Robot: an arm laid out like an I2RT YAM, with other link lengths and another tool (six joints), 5 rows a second.
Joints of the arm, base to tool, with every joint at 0 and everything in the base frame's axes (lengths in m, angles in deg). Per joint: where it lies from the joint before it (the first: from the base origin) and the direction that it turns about. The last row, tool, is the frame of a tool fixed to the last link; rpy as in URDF.
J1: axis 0 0 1 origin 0 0 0.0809
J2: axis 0 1 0 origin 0.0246 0.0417 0.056
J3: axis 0 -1 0 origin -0.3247 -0.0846 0
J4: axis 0 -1 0 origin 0.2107 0.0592 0.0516
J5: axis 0 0 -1 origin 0.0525 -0.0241 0.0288
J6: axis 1 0 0 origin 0.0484 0 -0.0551
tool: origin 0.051 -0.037 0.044 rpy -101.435 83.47 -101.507
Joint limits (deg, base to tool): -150..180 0..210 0..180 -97..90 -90..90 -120..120
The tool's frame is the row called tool.
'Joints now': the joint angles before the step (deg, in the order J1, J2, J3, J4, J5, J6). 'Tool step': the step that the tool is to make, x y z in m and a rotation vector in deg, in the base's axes. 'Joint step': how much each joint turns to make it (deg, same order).
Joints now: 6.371, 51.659, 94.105, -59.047, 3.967, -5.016
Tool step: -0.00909, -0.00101, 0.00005, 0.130, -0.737, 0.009
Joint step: -0.008, -1.246, -0.001, -0.501, -0.030, 0.041
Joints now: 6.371, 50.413, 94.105, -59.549, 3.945, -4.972
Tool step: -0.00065, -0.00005, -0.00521, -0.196, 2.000, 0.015
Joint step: -0.006, 0.022, 0.000, -1.989, -0.028, 0.020
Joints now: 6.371, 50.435, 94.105, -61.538, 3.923, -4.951
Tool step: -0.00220, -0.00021, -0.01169, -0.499, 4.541, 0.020
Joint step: 0.001, 0.043, -0.001, -4.524, -0.021, 0.001
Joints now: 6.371, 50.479, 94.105, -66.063, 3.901, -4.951
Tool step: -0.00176, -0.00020, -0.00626, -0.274, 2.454, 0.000
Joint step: 0.007, -0.001, -0.001, -2.469, 0.006, 0.003
